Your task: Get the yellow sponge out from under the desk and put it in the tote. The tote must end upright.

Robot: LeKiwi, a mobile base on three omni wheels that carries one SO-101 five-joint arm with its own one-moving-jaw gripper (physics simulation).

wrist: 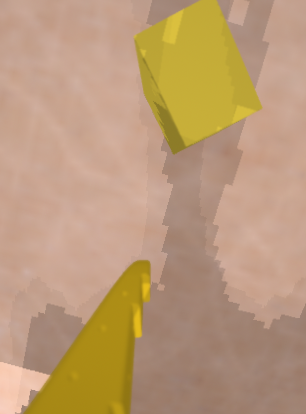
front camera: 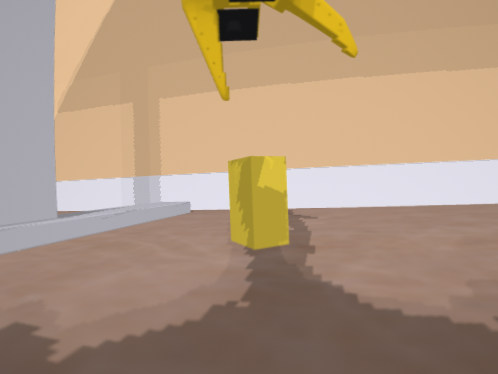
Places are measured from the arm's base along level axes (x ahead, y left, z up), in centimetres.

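Pixels of known places: hand, tool point: (wrist: 150, 275) (front camera: 229, 93).
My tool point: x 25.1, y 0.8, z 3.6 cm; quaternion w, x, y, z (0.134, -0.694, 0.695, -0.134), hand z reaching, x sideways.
Behind a point stands the place of what it marks.
The yellow sponge (front camera: 265, 205) @(x 29.8, y -1.8, z -5.1 cm) (wrist: 200, 75) @(x 32.2, y -1.3, z -0.6 cm) stands upright on the floor, near the middle of the front camera view and at the top of the wrist view. My gripper (front camera: 291, 76) is open and empty, with its two jaws spread wide above the sponge in the front camera view. In the wrist view one notched jaw shows at the lower left, its tip apart from the sponge; the moving jaw is out of that picture. The tote does not show in either view.
A grey desk leg (front camera: 27, 110) @(x 33.9, y 23.5, z 5.9 cm) rises at the left, with a low grey foot bar (front camera: 125, 217) @(x 46.4, y 18.0, z -7.4 cm) running back along the floor. A tan wall (front camera: 350, 120) @(x 64.6, y -23.9, z 9.9 cm) with a white baseboard (front camera: 390, 185) @(x 61.3, y -30.7, z -4.6 cm) stands behind the sponge. Shadows lie across the brown floor (front camera: 150, 280) @(x 21.9, y 6.1, z -8.9 cm) (wrist: 65, 175) @(x 27.7, y 8.0, z -8.9 cm).
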